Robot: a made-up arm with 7 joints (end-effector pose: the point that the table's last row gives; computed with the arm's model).
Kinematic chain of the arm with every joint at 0, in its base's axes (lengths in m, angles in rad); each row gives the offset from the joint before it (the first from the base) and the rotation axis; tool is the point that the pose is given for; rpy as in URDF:
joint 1: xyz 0 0 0.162 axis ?
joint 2: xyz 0 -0.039 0.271 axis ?
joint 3: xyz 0 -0.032 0.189 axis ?
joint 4: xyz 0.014 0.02 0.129 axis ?
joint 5: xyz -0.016 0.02 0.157 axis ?
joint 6: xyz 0 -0.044 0.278 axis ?
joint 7: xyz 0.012 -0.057 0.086 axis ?
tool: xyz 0 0 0 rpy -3.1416 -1.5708 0
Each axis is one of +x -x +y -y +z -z.
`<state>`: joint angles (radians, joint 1 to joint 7).
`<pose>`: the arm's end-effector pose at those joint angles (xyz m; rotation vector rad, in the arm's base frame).
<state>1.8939 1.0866 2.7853 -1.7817 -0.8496 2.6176 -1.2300</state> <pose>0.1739 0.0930 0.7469 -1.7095 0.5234 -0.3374</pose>
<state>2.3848 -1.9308 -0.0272 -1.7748 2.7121 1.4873 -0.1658</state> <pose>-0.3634 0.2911 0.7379 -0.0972 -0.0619 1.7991</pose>
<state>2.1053 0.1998 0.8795 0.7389 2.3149 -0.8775 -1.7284</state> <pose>-0.2355 -0.1865 1.1061 2.0931 0.4987 0.8524</pose>
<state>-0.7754 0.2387 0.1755 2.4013 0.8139 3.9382 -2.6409</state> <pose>0.1127 -0.1502 0.4620 0.3950 -0.4802 -0.6182</pose>
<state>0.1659 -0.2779 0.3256 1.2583 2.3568 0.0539 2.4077</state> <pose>0.5192 0.2975 0.7207 -0.5543 0.8154 2.6889</pose>
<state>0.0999 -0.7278 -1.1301 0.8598 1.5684 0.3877 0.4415</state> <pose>0.5992 -0.4241 0.7330 -1.7944 1.2157 -0.8776</pose>
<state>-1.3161 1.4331 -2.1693 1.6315 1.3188 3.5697 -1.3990</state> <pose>-0.4356 0.1246 0.2926 1.6864 1.8641 1.4886</pose>
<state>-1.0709 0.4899 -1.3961 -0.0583 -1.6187 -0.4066 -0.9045</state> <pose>-0.1409 0.3861 1.1450 -0.1559 -2.5817 -0.6487</pose>
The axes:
joint 1: +z
joint 2: -y
joint 3: +z
joint 4: +y
joint 5: +z
joint 6: -y
joint 7: +x

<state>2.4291 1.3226 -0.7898 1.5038 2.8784 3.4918 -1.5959</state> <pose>0.3390 0.0092 0.8642 -2.3709 -0.0686 0.9182</pose>
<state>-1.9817 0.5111 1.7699 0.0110 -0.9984 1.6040 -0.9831</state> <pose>-0.0312 0.4508 1.0838 -0.3627 0.4235 0.9280</pose>
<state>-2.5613 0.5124 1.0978 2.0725 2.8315 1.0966 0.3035</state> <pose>0.1314 -0.3166 0.4831 0.6699 1.4759 -1.4078</pose>
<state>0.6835 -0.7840 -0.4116 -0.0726 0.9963 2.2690 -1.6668</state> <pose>0.4709 0.1939 0.9466 0.4589 -0.1521 2.5902</pose>
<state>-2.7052 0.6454 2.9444 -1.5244 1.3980 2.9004 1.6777</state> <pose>-0.0694 0.1089 0.9619 1.2945 -0.7339 0.8104</pose>
